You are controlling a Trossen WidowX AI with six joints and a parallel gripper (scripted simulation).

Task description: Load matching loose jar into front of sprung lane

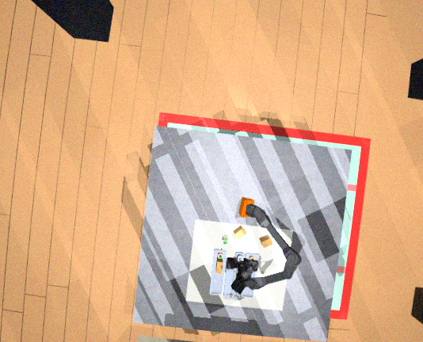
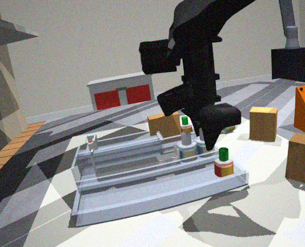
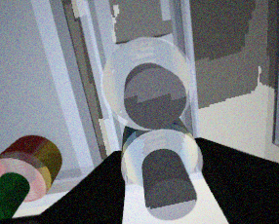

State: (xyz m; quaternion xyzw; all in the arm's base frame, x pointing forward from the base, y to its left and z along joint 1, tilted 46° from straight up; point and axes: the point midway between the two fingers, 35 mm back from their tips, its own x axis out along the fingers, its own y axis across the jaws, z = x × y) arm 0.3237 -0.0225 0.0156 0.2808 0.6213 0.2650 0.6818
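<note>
My gripper tip is now 130 mm to the left of the box, 60 mm short of it and 10 mm below it. Round my gripper tip: sprung lane (150 mm ahead, 20 mm to the right, 10 mm below).
</note>
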